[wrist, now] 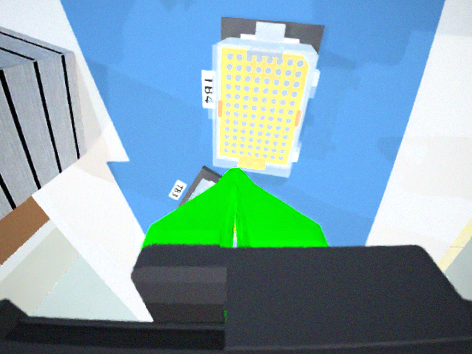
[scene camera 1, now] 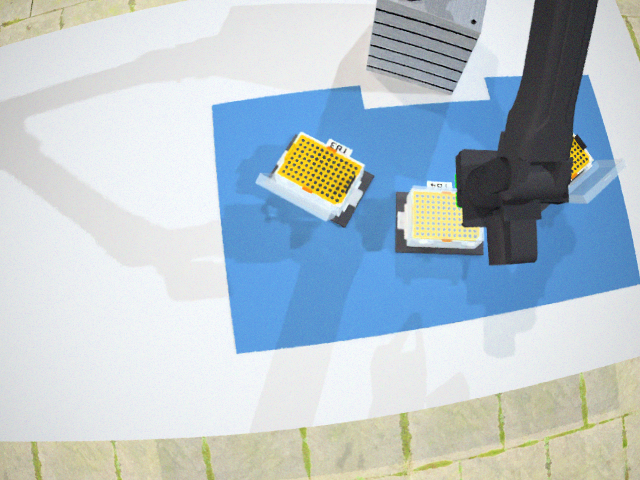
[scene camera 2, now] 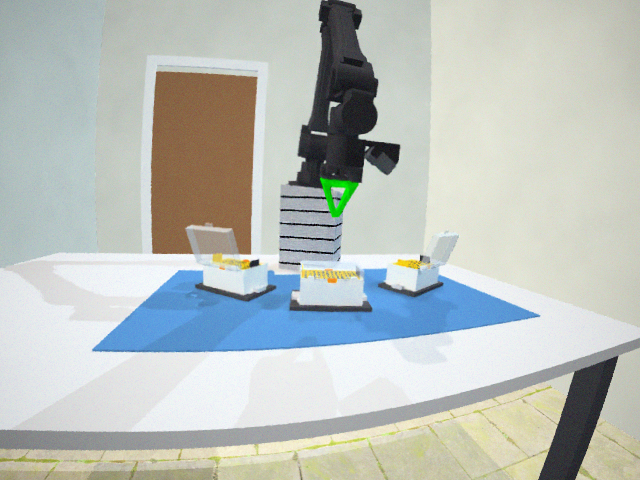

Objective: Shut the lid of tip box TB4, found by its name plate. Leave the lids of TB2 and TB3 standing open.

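Pixels of known places: gripper, fingertip midpoint: (wrist: pixel 235 177) (scene camera 1: pixel 465 195) (scene camera 2: pixel 335 216); arm's base, link origin: (scene camera 2: pixel 309 188).
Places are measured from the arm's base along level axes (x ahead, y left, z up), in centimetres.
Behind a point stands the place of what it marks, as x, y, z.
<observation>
Tip box TB4 (scene camera 1: pixel 444 215) @(34.6, -9.0, -17.1) (scene camera 2: pixel 331 289) @(38.4, -9.7, -20.8) (wrist: pixel 257 107) @(34.9, -6.9, -17.1) stands in the middle of the mat, its clear lid lying down over the yellow tip rack. Its name plate (scene camera 1: pixel 439 184) @(27.8, -5.6, -24.6) (wrist: pixel 208 90) @(28.1, -5.8, -24.6) shows in scene camera 1 and the wrist view. My gripper (scene camera 2: pixel 336 214) @(34.4, -7.6, -7.4) (wrist: pixel 235 177) @(34.4, -7.6, -7.4) is shut and empty, with its green fingertips well above TB4; in scene camera 1 the arm hides most of the fingers. Tip box TB3 (scene camera 1: pixel 320 167) (scene camera 2: pixel 235 279) @(26.4, -25.9, -21.1) has its lid (scene camera 1: pixel 294 197) @(26.3, -31.1, -10.4) (scene camera 2: pixel 212 242) @(27.0, -30.4, -13.1) standing open. The third box (scene camera 1: pixel 580 156) (scene camera 2: pixel 408 276) @(34.9, 12.2, -20.9) has its lid (scene camera 1: pixel 597 180) @(37.8, 20.6, -14.7) (scene camera 2: pixel 442 248) @(39.1, 18.2, -13.7) open too; its plate is hidden.
A grey striped pedestal (scene camera 1: pixel 421 49) @(7.4, -2.9, -11.7) (scene camera 2: pixel 307 227) @(7.3, -2.9, -11.9) (wrist: pixel 35 115) @(8.5, -1.3, -17.6) stands behind the blue mat (scene camera 1: pixel 268 289) @(35.9, -39.2, -24.9) (scene camera 2: pixel 206 330) @(41.3, -32.2, -24.8). The raised lids of the two outer boxes stick up at either side of TB4. The white table (scene camera 1: pixel 129 361) @(40.7, -66.9, -25.1) (scene camera 2: pixel 180 397) @(56.3, -35.3, -25.1) has its front edge beyond the mat.
</observation>
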